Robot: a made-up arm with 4 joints.
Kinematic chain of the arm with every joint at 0, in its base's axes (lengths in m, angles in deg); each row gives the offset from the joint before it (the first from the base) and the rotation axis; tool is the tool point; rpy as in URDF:
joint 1: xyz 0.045 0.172 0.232 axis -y
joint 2: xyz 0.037 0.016 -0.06 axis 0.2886 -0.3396 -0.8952
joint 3: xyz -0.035 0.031 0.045 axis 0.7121 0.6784 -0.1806
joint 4: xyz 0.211 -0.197 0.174 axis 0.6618 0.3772 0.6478
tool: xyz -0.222 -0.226 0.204 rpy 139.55 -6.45 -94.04
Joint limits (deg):
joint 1: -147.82..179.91
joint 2: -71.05..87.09
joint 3: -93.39..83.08
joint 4: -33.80..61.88
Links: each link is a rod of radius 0.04 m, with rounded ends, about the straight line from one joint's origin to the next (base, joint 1, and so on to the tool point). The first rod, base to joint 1, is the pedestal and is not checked.
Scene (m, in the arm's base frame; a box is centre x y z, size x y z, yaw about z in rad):
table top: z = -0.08
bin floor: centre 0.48 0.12 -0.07 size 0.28 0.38 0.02 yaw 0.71
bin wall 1: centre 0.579 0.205 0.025 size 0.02 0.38 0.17 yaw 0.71
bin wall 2: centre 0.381 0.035 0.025 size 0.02 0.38 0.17 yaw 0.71
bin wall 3: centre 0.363 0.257 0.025 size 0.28 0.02 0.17 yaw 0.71
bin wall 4: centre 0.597 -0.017 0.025 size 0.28 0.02 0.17 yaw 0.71
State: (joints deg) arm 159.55 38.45 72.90 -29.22
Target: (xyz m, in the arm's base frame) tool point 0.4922 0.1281 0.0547
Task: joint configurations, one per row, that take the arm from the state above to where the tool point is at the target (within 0.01 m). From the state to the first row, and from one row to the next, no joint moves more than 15 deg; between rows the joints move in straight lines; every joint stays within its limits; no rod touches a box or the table.
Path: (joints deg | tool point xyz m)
1: 161.48 53.24 68.44 -17.14 | 0.4154 -0.1070 0.3077
2: 150.41 64.52 64.99 -17.15 | 0.4695 -0.0368 0.2308
3: 139.34 75.81 61.53 -17.17 | 0.4959 0.0424 0.1430
4: 128.27 87.09 58.08 -17.18 | 0.4922 0.1281 0.0547

